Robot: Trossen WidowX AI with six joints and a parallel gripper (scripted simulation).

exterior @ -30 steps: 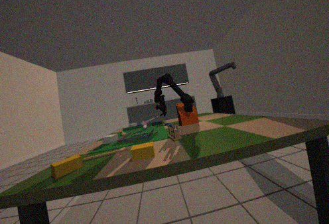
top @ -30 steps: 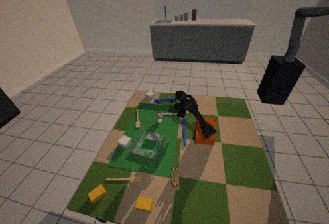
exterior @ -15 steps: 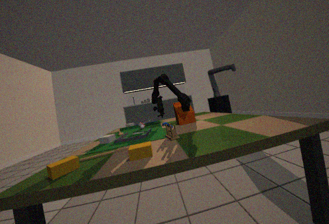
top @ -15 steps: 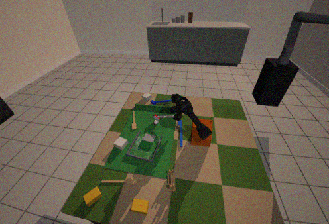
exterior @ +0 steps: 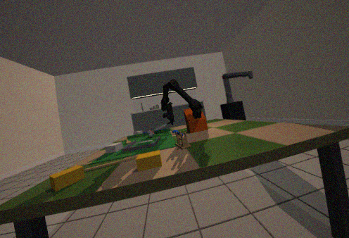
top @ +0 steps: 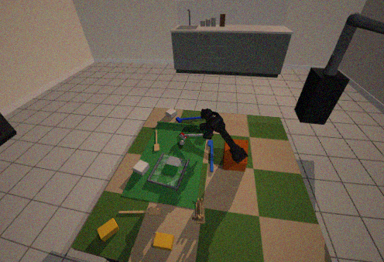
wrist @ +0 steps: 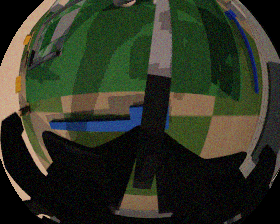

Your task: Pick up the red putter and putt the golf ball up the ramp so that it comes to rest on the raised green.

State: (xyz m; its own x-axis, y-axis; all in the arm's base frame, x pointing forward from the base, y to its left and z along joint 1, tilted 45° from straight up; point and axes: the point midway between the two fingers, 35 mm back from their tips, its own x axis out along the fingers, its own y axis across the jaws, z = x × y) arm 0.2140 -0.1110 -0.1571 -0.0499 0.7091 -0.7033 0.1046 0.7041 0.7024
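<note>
The red putter lies 12 cm ahead of my gripper tip, 1 cm to the right of it and 1 cm below it. Also, from my gripper tip: wooden stand 1 cm behind, 55 cm to the left, 4 cm below; golf ball 22 cm ahead, 4 cm to the left, 5 cm below.
</note>
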